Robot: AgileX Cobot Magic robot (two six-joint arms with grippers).
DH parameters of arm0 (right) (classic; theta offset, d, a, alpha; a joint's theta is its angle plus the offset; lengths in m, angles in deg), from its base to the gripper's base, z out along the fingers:
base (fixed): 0 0 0 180
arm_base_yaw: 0 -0.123 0 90
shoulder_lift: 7.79 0 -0.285 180
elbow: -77.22 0 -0.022 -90
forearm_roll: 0 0.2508 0 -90
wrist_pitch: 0 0 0.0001 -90
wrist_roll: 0 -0.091 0 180
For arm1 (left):
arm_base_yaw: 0 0.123 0 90
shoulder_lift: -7.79 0 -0.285 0
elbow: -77.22 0 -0.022 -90
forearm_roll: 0 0.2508 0 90
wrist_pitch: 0 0 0.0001 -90
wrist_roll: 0 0.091 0 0
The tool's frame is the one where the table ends.
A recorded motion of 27 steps. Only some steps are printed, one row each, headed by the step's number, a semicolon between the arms.
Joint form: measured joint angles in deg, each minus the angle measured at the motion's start. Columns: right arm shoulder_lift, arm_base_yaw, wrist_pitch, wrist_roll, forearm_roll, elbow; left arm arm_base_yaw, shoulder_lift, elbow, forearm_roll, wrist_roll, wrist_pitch.
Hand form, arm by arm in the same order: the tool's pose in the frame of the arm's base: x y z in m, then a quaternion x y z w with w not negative. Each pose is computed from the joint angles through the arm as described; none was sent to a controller.
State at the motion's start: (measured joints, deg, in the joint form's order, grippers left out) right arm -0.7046 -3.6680 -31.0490 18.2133 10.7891 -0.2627; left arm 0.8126 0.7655 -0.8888 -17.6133 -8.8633 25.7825
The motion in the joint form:
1: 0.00 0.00 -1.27 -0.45 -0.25 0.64; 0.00 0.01 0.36 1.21 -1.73 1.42
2: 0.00 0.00 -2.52 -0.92 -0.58 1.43; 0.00 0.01 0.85 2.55 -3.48 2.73
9: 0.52 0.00 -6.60 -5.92 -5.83 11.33; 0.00 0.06 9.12 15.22 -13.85 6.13
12: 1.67 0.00 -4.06 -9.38 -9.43 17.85; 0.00 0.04 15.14 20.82 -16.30 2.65
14: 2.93 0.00 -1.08 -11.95 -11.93 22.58; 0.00 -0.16 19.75 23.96 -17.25 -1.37
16: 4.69 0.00 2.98 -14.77 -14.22 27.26; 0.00 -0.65 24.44 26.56 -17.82 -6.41
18: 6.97 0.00 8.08 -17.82 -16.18 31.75; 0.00 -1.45 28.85 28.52 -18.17 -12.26
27: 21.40 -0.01 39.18 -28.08 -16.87 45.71; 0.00 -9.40 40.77 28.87 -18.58 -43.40
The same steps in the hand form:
1: 0.0362 -0.0066 0.2622 -0.00397 0.44041 -0.06186 0.89566; 0.0417 0.0123 0.2496 -0.16501 0.46242 -0.15347 0.85755
2: 0.0335 -0.0068 0.2681 -0.00147 0.42436 -0.06092 0.90344; 0.0398 0.0118 0.2544 -0.16155 0.44804 -0.16021 0.86458
9: 0.0062 -0.0044 0.3252 -0.00759 0.31160 -0.04712 0.94902; 0.0184 0.0023 0.3051 -0.09295 0.36354 -0.18813 0.90764
12: -0.0065 -0.0017 0.3552 -0.02192 0.28564 -0.03584 0.95742; 0.0056 -0.0023 0.3323 -0.05900 0.35002 -0.17926 0.91754
14: -0.0135 0.0001 0.3752 -0.03186 0.28053 -0.02832 0.95890; -0.0035 -0.0042 0.3508 -0.04360 0.35021 -0.16652 0.92072
16: -0.0171 0.0015 0.3937 -0.03923 0.28977 -0.01928 0.95610; -0.0117 -0.0048 0.3679 -0.03579 0.35881 -0.15044 0.92051
18: -0.0163 0.0023 0.4101 -0.04224 0.31416 -0.00819 0.94839; -0.0178 -0.0043 0.3823 -0.03640 0.37692 -0.13397 0.91578
27: 0.0410 0.0013 0.4359 0.00702 0.56165 0.05009 0.82583; 0.0018 0.0054 0.3990 -0.11221 0.57046 -0.09542 0.80801

